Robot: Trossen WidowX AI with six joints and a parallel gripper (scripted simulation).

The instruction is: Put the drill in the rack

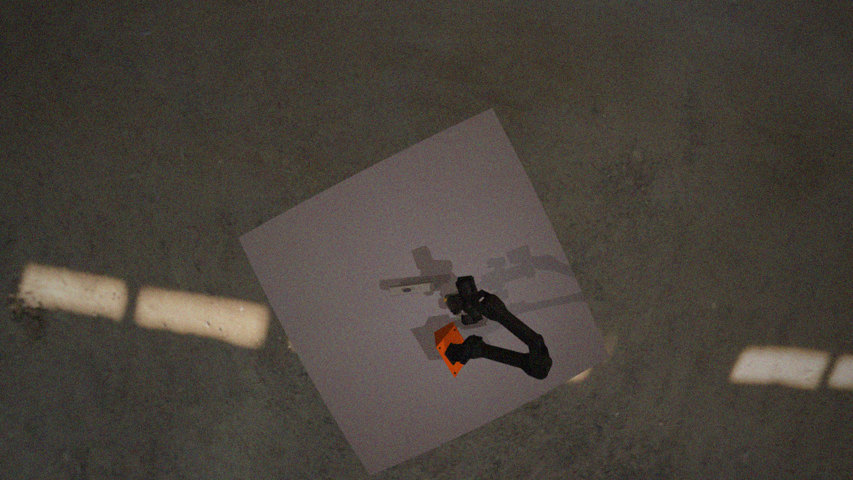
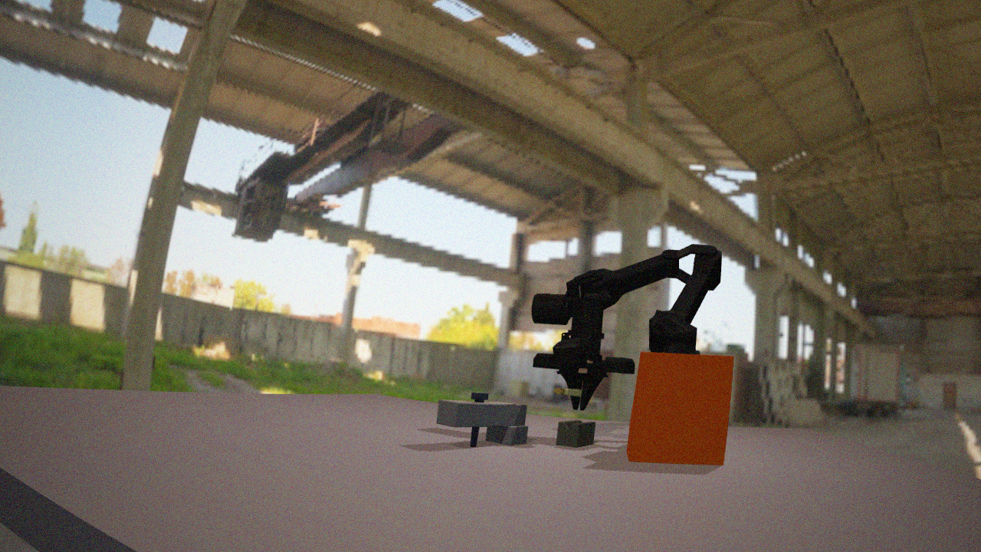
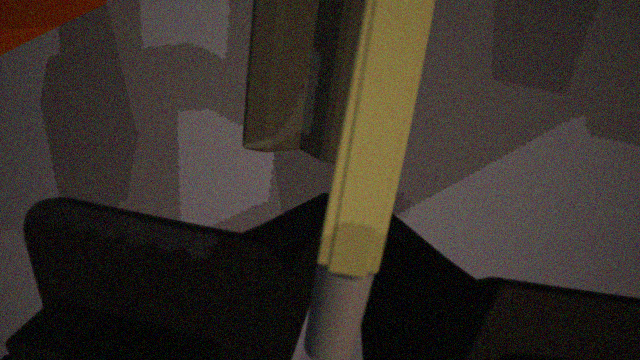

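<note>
My gripper tip is now 3 cm to the right of the yellow drill, 3 cm below it and 2 cm short of it. Also, from my gripper tip: rack 5 cm to the left, 4 cm below; then grey fixture block 16 cm to the left, 15 cm ahead, 2 cm below; then black key 18 cm to the left, 16 cm ahead, 1 cm below.
</note>
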